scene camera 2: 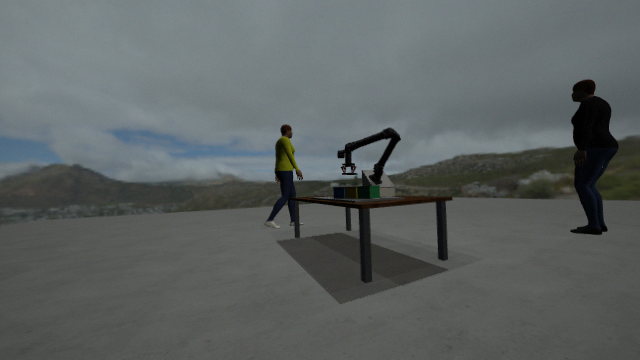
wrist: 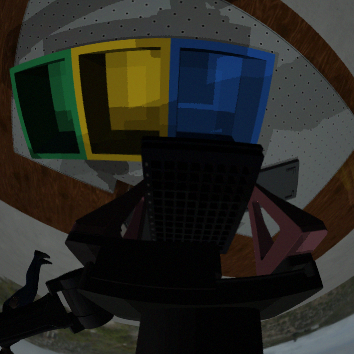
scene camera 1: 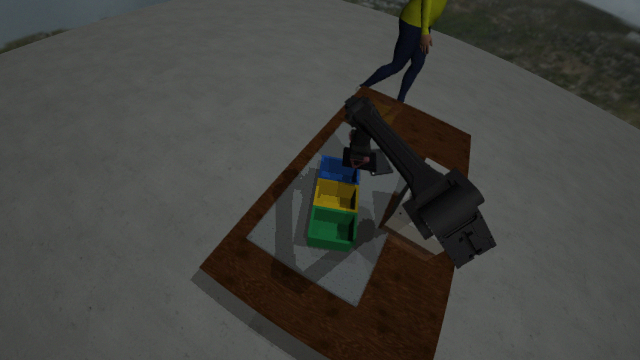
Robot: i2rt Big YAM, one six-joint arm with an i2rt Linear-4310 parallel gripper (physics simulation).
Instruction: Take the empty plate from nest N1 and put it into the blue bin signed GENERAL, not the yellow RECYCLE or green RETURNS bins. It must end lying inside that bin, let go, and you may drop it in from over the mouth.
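Places are measured from the arm's base along level axes (x left, y ahead, z down), in millimetres.
Pixels of known places: gripper, fingertip midpoint: (scene camera 2: 348,174) (wrist: 197,185) (scene camera 1: 353,158); arm's base, link origin: (scene camera 2: 375,179).
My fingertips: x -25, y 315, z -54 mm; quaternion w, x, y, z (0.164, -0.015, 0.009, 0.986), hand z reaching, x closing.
Ahead of a thing's pixels: the offset from my fingertips to its middle. "*": to the spot under its first point. Level surfaces: height alone.
My gripper (scene camera 1: 360,160) (scene camera 2: 348,170) (wrist: 197,185) is shut on a black plate with a grid of wells, and the plate @[dx -6, dy -22, dz -6 mm] (scene camera 1: 372,162) (scene camera 2: 349,174) is held roughly level, well above the table. The blue bin @[* dx -63, dy +83, dz +205 mm] (scene camera 1: 330,172) (scene camera 2: 339,192) (wrist: 225,75) stands at one end of the row; the plate covers its near edge in the wrist view and its right corner in scene camera 1. The yellow bin @[dx +102, dy +9, dz +163 mm] (scene camera 1: 335,188) (wrist: 165,75) is in the middle, the green bin (scene camera 1: 330,242) (scene camera 2: 369,192) (wrist: 75,105) at the other end. The bins' signs cannot be read.
A dark grey flat nest @[dx -245, dy -108, dz +204 mm] (scene camera 1: 384,164) (wrist: 282,181) lies beside the blue bin's end on the perforated mat @[dz +213 mm] (scene camera 1: 345,287) (wrist: 310,100); its label cannot be read. A pale box-like block (scene camera 1: 415,235) stands by the arm's base. A person (scene camera 1: 412,45) (scene camera 2: 285,160) is near the table's far end.
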